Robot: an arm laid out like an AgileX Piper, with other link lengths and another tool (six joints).
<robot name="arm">
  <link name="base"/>
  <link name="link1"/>
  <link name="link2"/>
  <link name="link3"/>
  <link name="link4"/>
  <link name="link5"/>
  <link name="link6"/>
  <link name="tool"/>
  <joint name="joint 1" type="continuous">
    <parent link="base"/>
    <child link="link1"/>
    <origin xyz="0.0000 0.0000 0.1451"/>
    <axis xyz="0 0 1"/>
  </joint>
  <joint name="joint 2" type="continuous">
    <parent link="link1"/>
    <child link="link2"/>
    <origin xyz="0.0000 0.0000 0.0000" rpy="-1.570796 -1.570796 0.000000"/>
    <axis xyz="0 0 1"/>
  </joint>
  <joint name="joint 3" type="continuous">
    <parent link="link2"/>
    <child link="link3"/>
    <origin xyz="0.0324 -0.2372 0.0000" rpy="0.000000 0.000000 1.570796"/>
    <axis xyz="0 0 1"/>
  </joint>
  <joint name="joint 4" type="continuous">
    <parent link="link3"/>
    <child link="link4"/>
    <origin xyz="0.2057 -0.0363 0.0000" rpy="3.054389 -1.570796 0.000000"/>
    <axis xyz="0 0 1"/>
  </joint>
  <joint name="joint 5" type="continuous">
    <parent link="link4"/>
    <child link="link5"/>
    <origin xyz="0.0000 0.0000 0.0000" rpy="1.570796 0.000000 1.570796"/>
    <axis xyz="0 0 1"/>
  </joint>
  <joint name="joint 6" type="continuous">
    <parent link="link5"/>
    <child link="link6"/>
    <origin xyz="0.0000 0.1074 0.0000" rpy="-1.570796 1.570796 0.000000"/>
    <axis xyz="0 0 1"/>
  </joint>
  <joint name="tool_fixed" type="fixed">
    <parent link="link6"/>
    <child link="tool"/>
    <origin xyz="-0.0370 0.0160 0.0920" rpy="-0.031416 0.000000 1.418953"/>
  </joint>
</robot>
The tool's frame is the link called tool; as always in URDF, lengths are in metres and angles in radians. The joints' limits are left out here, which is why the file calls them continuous.
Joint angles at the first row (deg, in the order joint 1, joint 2, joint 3, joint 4, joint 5, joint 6):
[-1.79, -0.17, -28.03, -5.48, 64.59, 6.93]
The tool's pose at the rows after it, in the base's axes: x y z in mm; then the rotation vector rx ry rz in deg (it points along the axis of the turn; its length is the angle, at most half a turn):
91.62 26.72 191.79 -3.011 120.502 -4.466
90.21 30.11 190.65 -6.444 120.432 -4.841
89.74 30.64 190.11 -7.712 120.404 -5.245
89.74 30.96 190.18 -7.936 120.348 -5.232
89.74 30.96 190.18 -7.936 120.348 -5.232
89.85 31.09 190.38 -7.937 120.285 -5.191
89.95 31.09 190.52 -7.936 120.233 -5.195
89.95 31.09 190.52 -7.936 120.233 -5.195
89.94 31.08 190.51 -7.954 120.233 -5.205
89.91 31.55 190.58 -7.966 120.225 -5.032
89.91 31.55 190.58 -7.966 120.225 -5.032
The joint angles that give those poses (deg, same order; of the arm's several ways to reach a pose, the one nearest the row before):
[-1.29, -1.07, -28.03, -2.94, 64.47, 5.32]
[-1.29, -1.12, -28.03, -1.67, 64.47, 2.16]
[-1.29, -1.12, -28.03, -1.41, 64.47, 0.97]
[-1.29, -1.12, -28.03, -1.30, 64.42, 0.77]
[-1.29, -1.12, -28.03, -1.30, 64.42, 0.77]
[-1.29, -1.12, -28.03, -1.26, 64.36, 0.77]
[-1.29, -1.12, -28.03, -1.26, 64.31, 0.77]
[-1.29, -1.12, -28.03, -1.26, 64.31, 0.77]
[-1.29, -1.12, -28.03, -1.26, 64.31, 0.76]
[-1.29, -1.12, -28.03, -1.12, 64.31, 0.76]
[-1.29, -1.12, -28.03, -1.12, 64.31, 0.76]

